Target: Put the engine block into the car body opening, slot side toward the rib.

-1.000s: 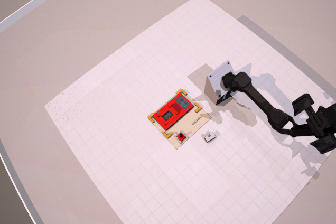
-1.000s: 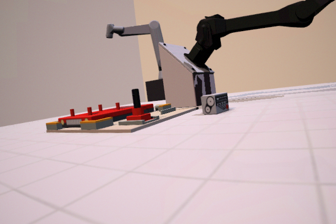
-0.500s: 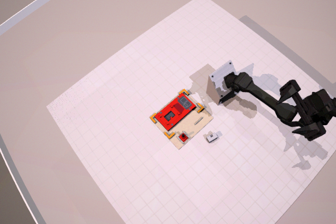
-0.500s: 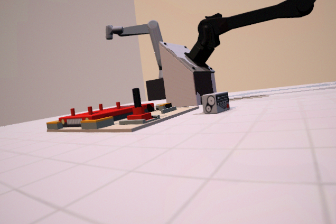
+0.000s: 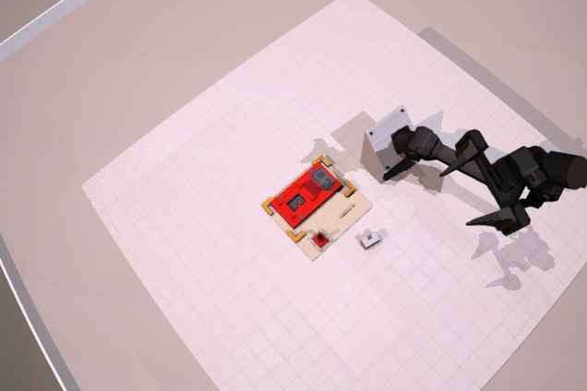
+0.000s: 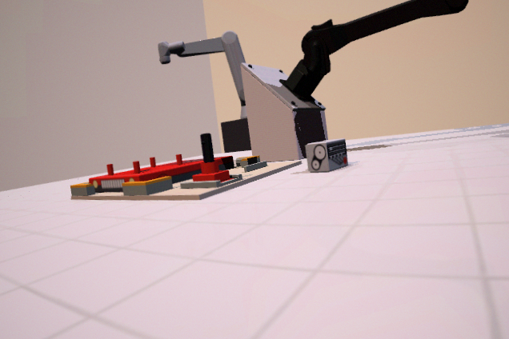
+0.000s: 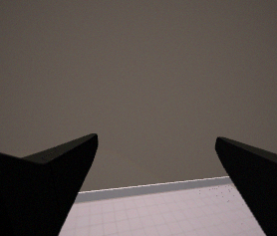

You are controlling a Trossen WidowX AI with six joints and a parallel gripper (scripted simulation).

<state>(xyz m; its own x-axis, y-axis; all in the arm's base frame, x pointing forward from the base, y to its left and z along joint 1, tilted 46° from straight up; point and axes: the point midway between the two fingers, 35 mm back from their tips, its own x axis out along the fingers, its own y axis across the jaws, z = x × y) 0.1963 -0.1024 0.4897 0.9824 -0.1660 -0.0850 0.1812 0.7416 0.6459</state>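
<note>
The engine block is 3 cm ahead of my gripper tip, 11 cm to the right of it and 54 cm below it.
</note>
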